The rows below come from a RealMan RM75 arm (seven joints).
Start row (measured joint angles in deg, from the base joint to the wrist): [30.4 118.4 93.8 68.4 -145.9 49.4 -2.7]
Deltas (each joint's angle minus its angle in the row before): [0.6 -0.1 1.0 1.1 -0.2 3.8 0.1]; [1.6 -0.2 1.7 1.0 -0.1 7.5 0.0]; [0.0 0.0 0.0 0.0 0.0 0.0 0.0]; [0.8 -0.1 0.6 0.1 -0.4 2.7 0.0]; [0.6 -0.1 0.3 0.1 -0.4 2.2 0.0]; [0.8 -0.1 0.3 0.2 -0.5 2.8 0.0]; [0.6 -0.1 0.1 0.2 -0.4 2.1 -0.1]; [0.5 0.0 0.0 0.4 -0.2 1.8 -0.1]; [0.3 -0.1 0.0 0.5 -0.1 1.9 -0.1]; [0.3 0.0 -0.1 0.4 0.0 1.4 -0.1]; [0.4 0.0 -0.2 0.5 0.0 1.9 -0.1]
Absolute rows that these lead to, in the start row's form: [31.0 118.3 94.8 69.5 -146.1 53.2 -2.6]; [32.6 118.1 96.5 70.5 -146.2 60.7 -2.6]; [32.6 118.1 96.5 70.5 -146.2 60.7 -2.6]; [33.4 118.0 97.1 70.6 -146.6 63.4 -2.6]; [34.0 117.9 97.4 70.7 -147.0 65.6 -2.6]; [34.8 117.8 97.7 70.9 -147.5 68.4 -2.6]; [35.4 117.7 97.8 71.1 -147.9 70.5 -2.7]; [35.9 117.7 97.8 71.5 -148.1 72.3 -2.8]; [36.2 117.6 97.8 72.0 -148.2 74.2 -2.9]; [36.5 117.6 97.7 72.4 -148.2 75.6 -3.0]; [36.9 117.6 97.5 72.9 -148.2 77.5 -3.1]
